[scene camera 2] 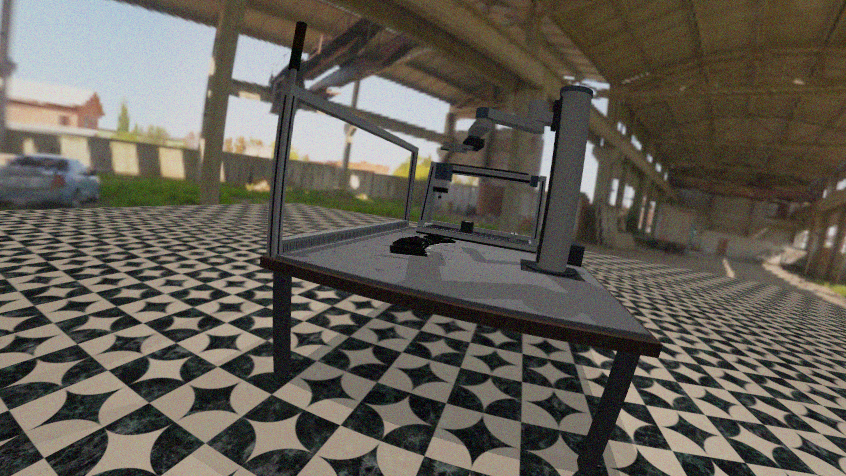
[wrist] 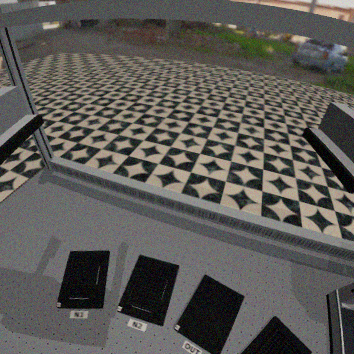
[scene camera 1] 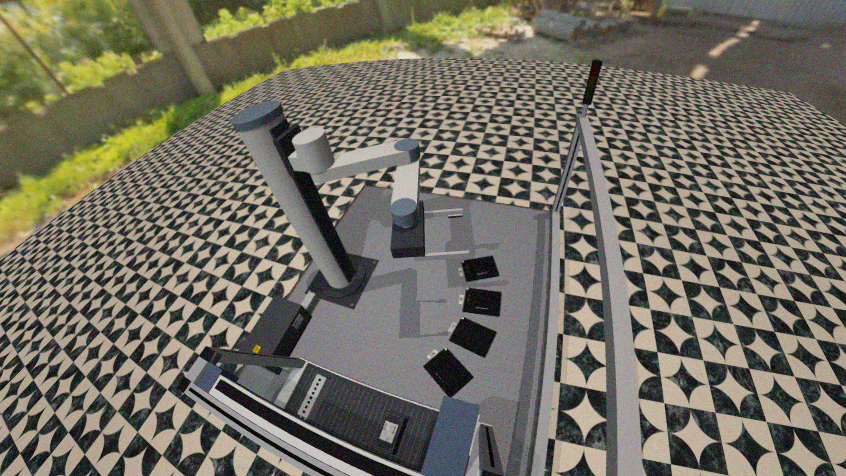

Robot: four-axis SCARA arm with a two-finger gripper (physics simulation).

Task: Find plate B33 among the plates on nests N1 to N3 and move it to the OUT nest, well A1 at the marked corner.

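Frame: origin at the arm's base, x ahead, y left, z up, level; metres.
Seen in the pictures: gripper, fingertip midpoint: [scene camera 2: 441, 145] [wrist: 174, 105] [scene camera 1: 465, 231]; arm's base at its link origin: [scene camera 2: 549, 271] [scene camera 1: 342, 278].
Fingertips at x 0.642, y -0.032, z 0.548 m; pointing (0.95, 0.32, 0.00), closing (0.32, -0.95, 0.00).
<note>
Offsets run from my fingertips to a thing's middle. "spot": to the spot under its first point. Level surfaces: height alone.
My gripper [scene camera 1: 463, 231] [scene camera 2: 454, 148] [wrist: 174, 105] is open and empty, high above the table, its fingers spread wide. Four dark nest positions lie in an arc: N1 @(dy +0.255, dx +0.025, dz -0.516 m) [scene camera 1: 480, 268] [wrist: 84, 281], N2 @(dy +0.077, dx +0.072, dz -0.516 m) [scene camera 1: 482, 301] [wrist: 148, 290], OUT @(dy -0.095, dx +0.067, dz -0.526 m) [scene camera 1: 473, 336] [wrist: 211, 315] and N3 @(dy -0.265, dx +0.006, dz -0.516 m) [scene camera 1: 448, 371] [wrist: 277, 340]. N3 is cut off by the lower edge in the wrist view. N1 and N2 show thin pale outlines on black; OUT looks plain black. The dark rendering hides plate details, and I cannot read B33 anywhere.
A gantry with a blue block @(spot: dy -0.503, dx +0.101, dz -0.047 m) [scene camera 1: 455, 435] and a slatted dark deck @(dz -0.486 m) [scene camera 1: 349, 396] stands at one table end. A grey frame [scene camera 1: 612, 284] [scene camera 2: 285, 177] runs along one side. The arm's column [scene camera 1: 301, 207] [scene camera 2: 569, 183] and a dark box @(spot: dy -0.357, dx -0.735, dz -0.420 m) [scene camera 1: 275, 328] stand opposite.
</note>
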